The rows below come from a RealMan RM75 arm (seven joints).
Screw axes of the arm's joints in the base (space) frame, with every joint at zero. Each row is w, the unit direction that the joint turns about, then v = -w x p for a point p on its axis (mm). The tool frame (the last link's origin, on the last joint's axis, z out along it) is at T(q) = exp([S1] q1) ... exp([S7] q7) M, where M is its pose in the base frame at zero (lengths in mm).
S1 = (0, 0, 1, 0, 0, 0)
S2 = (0, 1, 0, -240.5, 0, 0)
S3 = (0, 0, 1, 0, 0, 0)
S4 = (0, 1, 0, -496.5, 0, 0)
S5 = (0, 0, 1, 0, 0, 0)
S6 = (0, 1, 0, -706.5, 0, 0)
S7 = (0, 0, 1, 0, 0, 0)
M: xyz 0 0 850.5 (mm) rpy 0 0 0 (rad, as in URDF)
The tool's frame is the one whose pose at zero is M.
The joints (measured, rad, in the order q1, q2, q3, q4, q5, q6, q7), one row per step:
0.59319, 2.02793, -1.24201, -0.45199, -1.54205, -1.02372, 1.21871
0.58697, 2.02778, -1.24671, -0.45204, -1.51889, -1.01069, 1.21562
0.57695, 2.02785, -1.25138, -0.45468, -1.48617, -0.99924, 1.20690
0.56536, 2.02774, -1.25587, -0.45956, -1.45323, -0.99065, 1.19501
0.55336, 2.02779, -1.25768, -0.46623, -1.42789, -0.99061, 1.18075
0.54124, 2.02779, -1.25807, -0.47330, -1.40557, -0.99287, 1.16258
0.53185, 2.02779, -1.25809, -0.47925, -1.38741, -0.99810, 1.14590
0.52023, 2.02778, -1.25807, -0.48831, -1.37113, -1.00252, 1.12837
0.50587, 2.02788, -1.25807, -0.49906, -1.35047, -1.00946, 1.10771
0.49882, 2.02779, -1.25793, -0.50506, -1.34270, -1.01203, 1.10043
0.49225, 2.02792, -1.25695, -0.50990, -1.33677, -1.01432, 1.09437
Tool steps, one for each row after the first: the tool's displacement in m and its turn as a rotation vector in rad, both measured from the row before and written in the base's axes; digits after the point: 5 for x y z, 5 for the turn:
0.00167, 0.00077, 0.00115, 0.01741, 0.00791, -0.01409
0.00167, 0.00059, 0.00198, 0.02346, 0.01381, -0.01311
0.00162, 0.00026, 0.00238, 0.02381, 0.01351, -0.00920
0.00115, -0.00066, 0.00227, 0.01818, 0.01189, -0.00088
0.00117, -0.00092, 0.00236, 0.01774, 0.00886, 0.00385
0.00038, -0.00087, 0.00195, 0.01351, 0.00794, 0.00705
0.00079, -0.00108, 0.00231, 0.01514, 0.00508, 0.00810
0.00084, -0.00154, 0.00280, 0.01796, 0.00790, 0.00958
0.00056, -0.00072, 0.00142, 0.00794, 0.00296, 0.00316
0.00076, -0.00082, 0.00119, 0.00679, 0.00261, 0.00165

